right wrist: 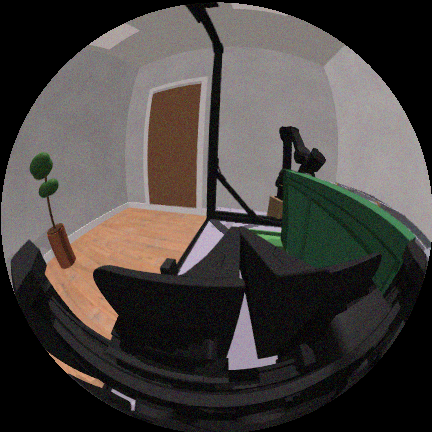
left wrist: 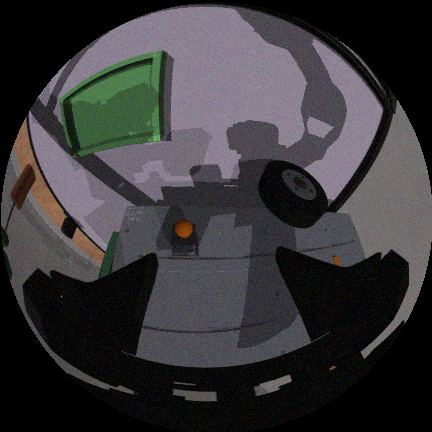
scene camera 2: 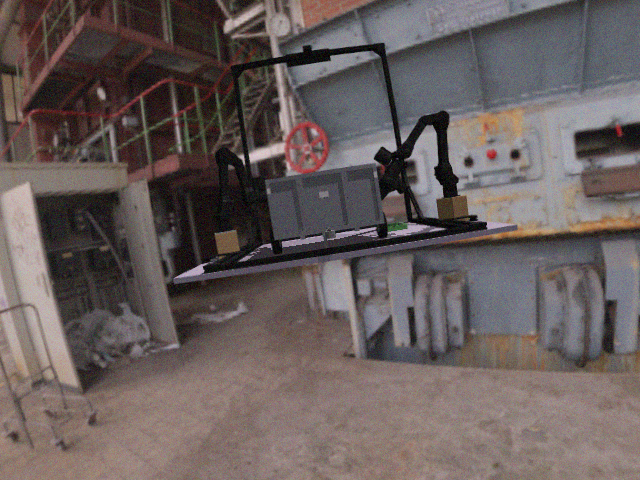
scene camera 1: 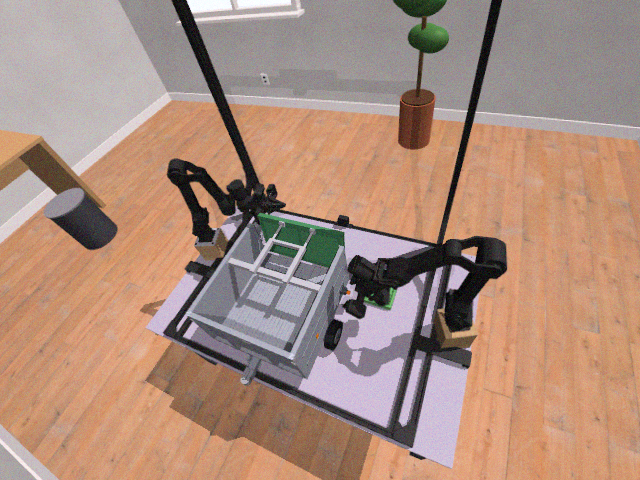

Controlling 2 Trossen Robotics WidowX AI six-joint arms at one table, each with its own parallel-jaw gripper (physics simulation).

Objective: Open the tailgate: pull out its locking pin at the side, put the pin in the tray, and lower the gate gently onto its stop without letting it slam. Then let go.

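Where they show: left gripper, fingertip midpoint: (left wrist: 217, 257) (scene camera 1: 347, 295); right gripper, fingertip midpoint: (right wrist: 236, 233) (scene camera 1: 285, 205); left arm's base at its link origin: (right wrist: 281, 197) (scene camera 2: 451, 197) (scene camera 1: 457, 321); right arm's base at its link origin: (scene camera 2: 224, 231) (scene camera 1: 207, 236).
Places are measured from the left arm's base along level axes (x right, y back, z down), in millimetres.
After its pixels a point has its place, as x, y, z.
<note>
The grey trailer (scene camera 1: 315, 320) {3, -438, -125} (scene camera 2: 323, 198) {-22, -669, -70} (left wrist: 200, 300) {152, -365, -57} has its green tailgate (scene camera 1: 325, 245) {297, -394, -101} (right wrist: 325, 220) {386, -530, -132} upright at the far end. The locking pin (left wrist: 183, 229) {148, -329, -5} (scene camera 1: 347, 292) {149, -337, -6} shows its orange head at a dark bracket on the trailer's side; its shaft is hidden. My left gripper (left wrist: 217, 257) {126, -339, -28} is open and empty beside that side panel. In the left wrist view, the pin head lies above the fingertips, towards the left one. The green tray (left wrist: 161, 95) {144, -241, 106} (scene camera 1: 391, 302) {139, -180, 95} lies beside the trailer, with no pin in it. My right gripper (right wrist: 236, 233) {499, -538, -136} (scene camera 1: 279, 204) {499, -538, -136} is shut and empty near the tailgate's left corner.
A black wheel (left wrist: 295, 194) {38, -383, 41} (scene camera 1: 333, 334) {9, -400, 15} sticks out from the trailer's side, near the left gripper. White bars (scene camera 1: 276, 272) {170, -556, -157} cross the trailer's open top. Black frame posts (scene camera 1: 467, 124) {360, 54, -471} (right wrist: 215, 135) {364, 54, -285} rise at the table's far corners. A hitch (scene camera 1: 249, 369) {-76, -689, 28} extends at the near end.
</note>
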